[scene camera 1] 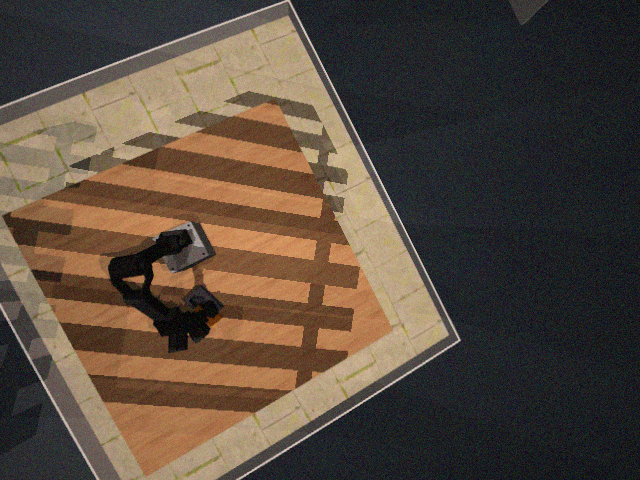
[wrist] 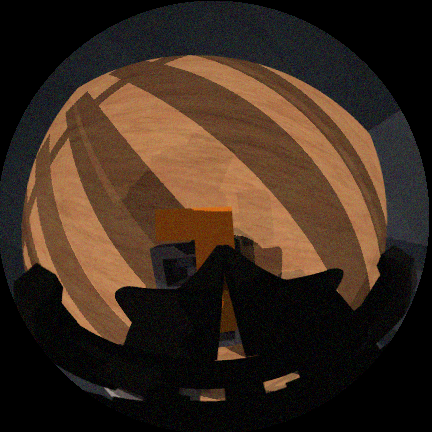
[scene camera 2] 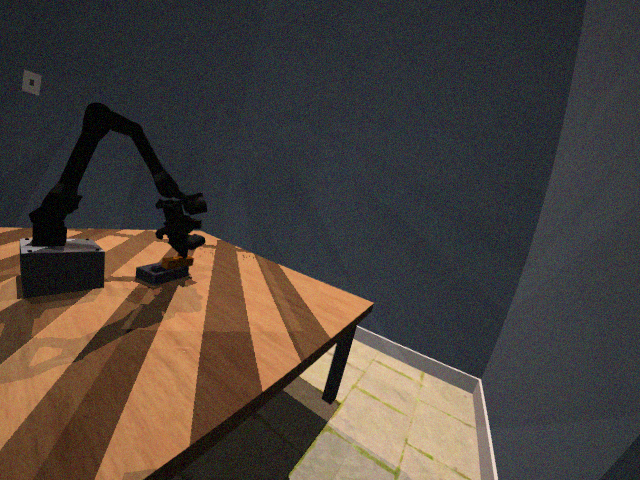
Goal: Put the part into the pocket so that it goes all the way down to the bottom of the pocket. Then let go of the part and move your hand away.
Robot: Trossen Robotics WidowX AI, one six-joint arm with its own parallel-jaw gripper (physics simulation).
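Places are measured from the arm's base along level axes (x ahead, y left, z up), in millimetres.
Pixels of known places: gripper, fingertip midpoint: (scene camera 1: 207, 320) (wrist: 221, 249) (scene camera 2: 185, 257); arm's base at its link origin: (scene camera 1: 182, 239) (scene camera 2: 48, 243).
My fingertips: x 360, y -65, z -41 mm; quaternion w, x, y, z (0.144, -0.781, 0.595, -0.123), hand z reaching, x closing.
Ahead of a thing's pixels: the offset from my fingertips to its middle. Level surfaces: height alone.
The orange L-shaped part {dx -28, dy +14, dz -13 mm} (scene camera 1: 215, 318) (scene camera 2: 169, 262) (wrist: 175, 224) lies on the dark grey block with the pocket {dx -71, dy +1, dz -46 mm} (scene camera 1: 209, 293) (scene camera 2: 150, 274) (wrist: 157, 267). In scene camera 2 the part stands above the block's top, at its right end, and looks not fully sunk. In the wrist view its short arm points left, and part of the pocket shows open below that arm. My gripper (scene camera 1: 204, 308) (scene camera 2: 184, 255) (wrist: 221, 249) is shut with its tips together and nothing between them. The tips are right over the part's long arm, at or very near its top. The fingers hide much of that arm.
The arm's grey base box (scene camera 1: 202, 246) (scene camera 2: 62, 271) stands on the wooden table {dz -64 mm} (scene camera 1: 268, 330) (scene camera 2: 170, 382) (wrist: 200, 115) close to the block. Striped shadows cross the table. The table's edge and corner show at the right in scene camera 2.
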